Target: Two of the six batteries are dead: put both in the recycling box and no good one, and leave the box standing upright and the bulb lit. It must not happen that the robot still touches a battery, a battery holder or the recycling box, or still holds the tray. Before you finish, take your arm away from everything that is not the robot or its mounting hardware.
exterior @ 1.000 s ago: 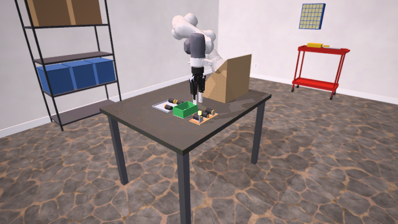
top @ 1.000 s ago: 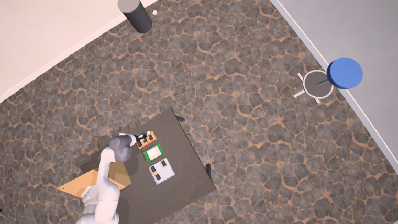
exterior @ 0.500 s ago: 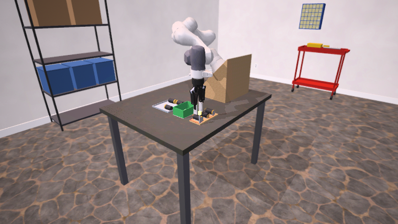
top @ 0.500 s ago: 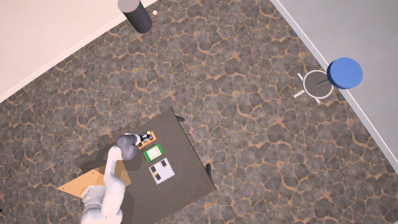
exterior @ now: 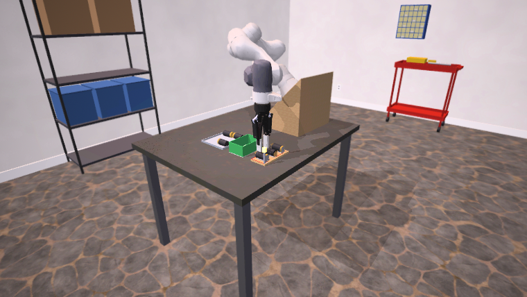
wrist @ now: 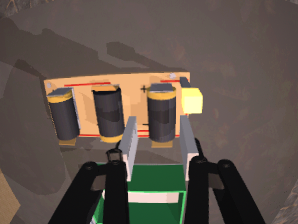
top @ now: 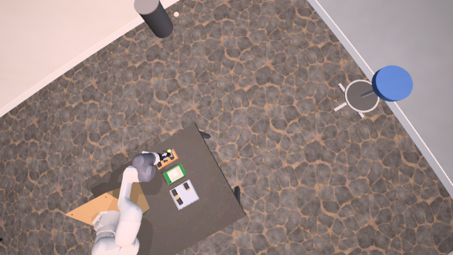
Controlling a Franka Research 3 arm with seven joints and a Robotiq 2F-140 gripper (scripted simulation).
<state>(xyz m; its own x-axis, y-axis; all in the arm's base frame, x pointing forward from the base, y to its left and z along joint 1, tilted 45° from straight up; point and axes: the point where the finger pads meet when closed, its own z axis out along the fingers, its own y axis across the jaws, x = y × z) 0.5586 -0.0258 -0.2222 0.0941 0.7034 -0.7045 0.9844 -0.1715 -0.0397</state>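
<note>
My gripper is now 3 cm to the right of the bulb, 3 cm short of it and 1 cm above it. The rest, counted from my hand: white tray 33 cm to the right, 10 cm behind, 9 cm below; green recycling box 15 cm to the right, 8 cm below, 5 cm behind.
</note>
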